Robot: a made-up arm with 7 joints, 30 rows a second.
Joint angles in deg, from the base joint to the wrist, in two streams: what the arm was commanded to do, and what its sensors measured. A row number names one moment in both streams.
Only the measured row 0 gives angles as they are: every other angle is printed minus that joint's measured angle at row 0.
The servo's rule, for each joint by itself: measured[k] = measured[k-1] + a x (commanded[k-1-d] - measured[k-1]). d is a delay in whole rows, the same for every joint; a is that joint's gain. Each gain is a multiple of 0.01, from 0.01 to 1. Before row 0 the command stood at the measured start. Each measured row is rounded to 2 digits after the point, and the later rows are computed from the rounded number. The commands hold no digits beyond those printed.
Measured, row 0:
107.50, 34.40, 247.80, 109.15, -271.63, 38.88, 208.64
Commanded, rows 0 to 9:
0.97, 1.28, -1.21, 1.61, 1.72, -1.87, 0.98
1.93, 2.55, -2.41, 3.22, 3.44, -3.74, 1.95
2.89, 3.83, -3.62, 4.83, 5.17, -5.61, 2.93
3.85, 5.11, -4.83, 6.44, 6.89, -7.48, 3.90
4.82, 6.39, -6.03, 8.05, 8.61, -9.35, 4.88
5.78, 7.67, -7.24, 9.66, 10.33, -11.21, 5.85
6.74, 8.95, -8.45, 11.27, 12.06, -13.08, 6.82
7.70, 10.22, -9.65, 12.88, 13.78, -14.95, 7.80
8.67, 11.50, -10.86, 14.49, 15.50, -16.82, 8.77
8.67, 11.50, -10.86, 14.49, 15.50, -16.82, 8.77
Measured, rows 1 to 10:
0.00, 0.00, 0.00, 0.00, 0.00, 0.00, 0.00
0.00, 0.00, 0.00, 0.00, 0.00, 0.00, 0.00
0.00, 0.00, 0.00, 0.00, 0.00, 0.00, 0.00
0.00, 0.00, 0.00, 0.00, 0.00, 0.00, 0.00
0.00, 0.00, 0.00, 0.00, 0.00, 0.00, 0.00
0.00, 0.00, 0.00, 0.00, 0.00, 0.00, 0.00
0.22, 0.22, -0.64, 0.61, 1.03, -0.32, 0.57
0.61, 0.62, -1.58, 1.60, 2.48, -0.90, 1.37
1.13, 1.17, -2.66, 2.83, 4.09, -1.70, 2.27
1.76, 1.84, -3.81, 4.20, 5.77, -2.68, 3.22
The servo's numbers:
d 6
a 0.23 0.17 0.53 0.38 0.60 0.17 0.58

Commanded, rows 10 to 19:
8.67, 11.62, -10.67, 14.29, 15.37, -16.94, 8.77
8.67, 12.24, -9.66, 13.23, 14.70, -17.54, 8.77
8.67, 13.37, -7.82, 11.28, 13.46, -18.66, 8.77
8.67, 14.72, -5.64, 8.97, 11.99, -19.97, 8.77
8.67, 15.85, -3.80, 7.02, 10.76, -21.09, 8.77
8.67, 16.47, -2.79, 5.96, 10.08, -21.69, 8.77
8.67, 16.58, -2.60, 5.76, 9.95, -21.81, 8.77
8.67, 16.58, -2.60, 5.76, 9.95, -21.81, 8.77
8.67, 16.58, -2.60, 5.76, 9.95, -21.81, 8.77
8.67, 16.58, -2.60, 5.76, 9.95, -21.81, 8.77
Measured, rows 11 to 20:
2.46, 2.61, -4.99, 5.66, 7.47, -3.81, 4.18
3.22, 3.47, -6.18, 7.18, 9.19, -5.07, 5.15
4.03, 4.40, -7.38, 8.73, 10.91, -6.43, 6.12
4.87, 5.39, -8.58, 10.31, 12.63, -7.88, 7.09
5.74, 6.43, -9.79, 11.90, 14.35, -9.40, 8.06
6.41, 7.29, -10.36, 12.88, 15.04, -10.66, 8.47
6.93, 8.03, -10.52, 13.42, 15.24, -11.73, 8.64
7.33, 8.75, -10.06, 13.35, 14.92, -12.72, 8.72
7.64, 9.54, -8.87, 12.56, 14.04, -13.73, 8.75
7.88, 10.42, -7.16, 11.20, 12.81, -14.79, 8.76

